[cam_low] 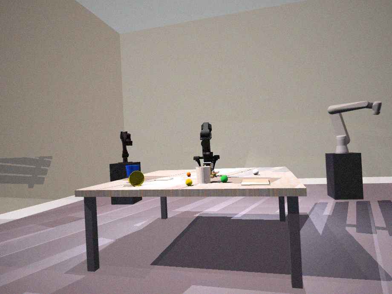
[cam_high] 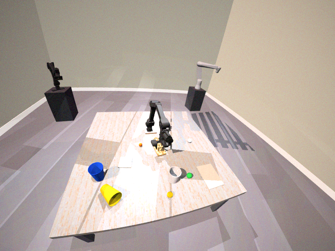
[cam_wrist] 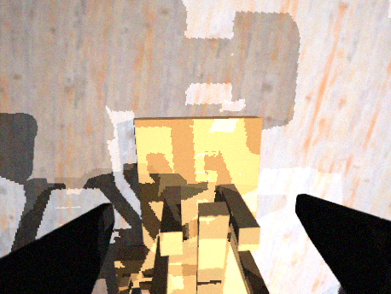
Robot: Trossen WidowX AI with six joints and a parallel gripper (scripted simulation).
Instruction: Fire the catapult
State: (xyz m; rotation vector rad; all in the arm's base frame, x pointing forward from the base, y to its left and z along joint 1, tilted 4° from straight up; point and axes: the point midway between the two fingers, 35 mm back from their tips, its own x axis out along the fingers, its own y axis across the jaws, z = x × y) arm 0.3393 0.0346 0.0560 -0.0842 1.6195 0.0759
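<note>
My gripper tip is now 16 cm to the left of the orange ball, 12 cm past it and 4 cm above it. The rest, counted from my gripper tip: white mug 27 cm ahead, 3 cm below, 2 cm to the left; then wooden catapult 7 cm behind, 1 cm to the left, 1 cm below; then green ball 29 cm ahead, 15 cm to the left, 4 cm below.
</note>
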